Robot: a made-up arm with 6 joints. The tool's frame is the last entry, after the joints.
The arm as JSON. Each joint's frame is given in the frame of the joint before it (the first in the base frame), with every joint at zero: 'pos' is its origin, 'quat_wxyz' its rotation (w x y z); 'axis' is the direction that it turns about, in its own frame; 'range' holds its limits. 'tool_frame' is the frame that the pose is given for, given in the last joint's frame.
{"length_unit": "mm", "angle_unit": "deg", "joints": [
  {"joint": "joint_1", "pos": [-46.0, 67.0, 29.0], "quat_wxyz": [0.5, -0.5, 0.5, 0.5], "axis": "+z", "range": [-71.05, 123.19]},
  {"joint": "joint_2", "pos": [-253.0, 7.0, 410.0], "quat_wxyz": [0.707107, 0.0, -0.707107, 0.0], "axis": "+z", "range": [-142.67, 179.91]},
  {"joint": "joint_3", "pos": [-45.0, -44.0, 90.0], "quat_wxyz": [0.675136, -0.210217, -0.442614, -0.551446], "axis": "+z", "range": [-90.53, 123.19]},
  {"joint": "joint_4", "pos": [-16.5, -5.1, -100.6], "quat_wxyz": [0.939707, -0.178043, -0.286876, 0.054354], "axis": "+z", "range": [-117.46, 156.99]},
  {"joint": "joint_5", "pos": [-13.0, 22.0, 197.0], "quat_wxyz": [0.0, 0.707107, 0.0, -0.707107], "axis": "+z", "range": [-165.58, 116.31]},
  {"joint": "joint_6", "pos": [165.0, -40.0, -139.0], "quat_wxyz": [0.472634, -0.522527, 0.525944, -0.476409], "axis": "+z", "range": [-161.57, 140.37]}
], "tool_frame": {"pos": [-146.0, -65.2, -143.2], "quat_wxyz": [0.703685, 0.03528, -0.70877, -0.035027]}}
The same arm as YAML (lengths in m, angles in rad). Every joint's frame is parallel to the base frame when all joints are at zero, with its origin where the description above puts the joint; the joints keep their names.
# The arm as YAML. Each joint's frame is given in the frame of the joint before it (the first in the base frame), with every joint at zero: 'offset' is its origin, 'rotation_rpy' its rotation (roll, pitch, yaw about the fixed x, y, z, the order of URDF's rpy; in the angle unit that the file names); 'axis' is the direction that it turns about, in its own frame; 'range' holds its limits. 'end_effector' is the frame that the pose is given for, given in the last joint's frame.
length_unit: m
angle_unit: rad
chain:
  - id: joint_1
    offset: [-0.046, 0.067, 0.029]
    rotation_rpy: [0.0, 0.0, 0.0]
    axis: [0.0, 1.0, 0.0]
    range: [-1.2401, 2.1501]
  - id: joint_2
    offset: [-0.007, 0.41, 0.253]
    rotation_rpy: [0.0, 0.0, 0.0]
    axis: [0.0, 0.0, 1.0]
    range: [-2.4901, 3.14]
  - id: joint_3
    offset: [0.044, -0.045, 0.09]
    rotation_rpy: [0.0, 0.0, 0.0]
    axis: [-0.772006, -0.365803, 0.519804]
    range: [-1.58, 2.1501]
  - id: joint_4
    offset: [0.07, 0.0321, -0.067]
    rotation_rpy: [0.0, 0.0, 0.0]
    axis: [-1.0, 0.0, 0.0]
    range: [-2.0501, 2.74]
  - id: joint_5
    offset: [-0.197, 0.022, -0.013]
    rotation_rpy: [0.0, 0.0, 0.0]
    axis: [0.0, 0.0, -1.0]
    range: [-2.8899, 2.03]
  - id: joint_6
    offset: [0.165, 0.04, 0.139]
    rotation_rpy: [0.0, 0.0, 0.0]
    axis: [0.995031, 0.0072, 0.099303]
    range: [-2.8199, 2.4499]
end_effector:
  offset: [-0.135, -0.147, -0.079]
  rotation_rpy: [1.5708, 0.0, 0.0]

